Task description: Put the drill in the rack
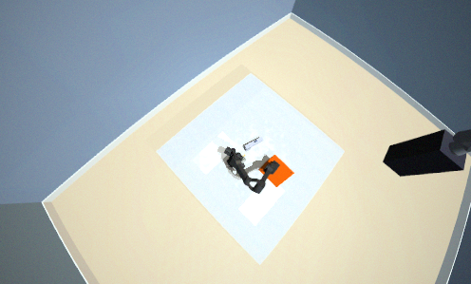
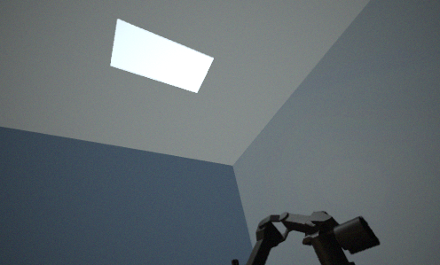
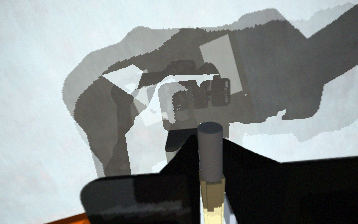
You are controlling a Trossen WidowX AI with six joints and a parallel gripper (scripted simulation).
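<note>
My gripper tip is now 50 mm to the left of the grey ribbed block, 40 mm above it and 30 mm past it. The rest, counted from my gripper tip: drill 40 mm to the right, 30 mm above, 10 mm behind.
</note>
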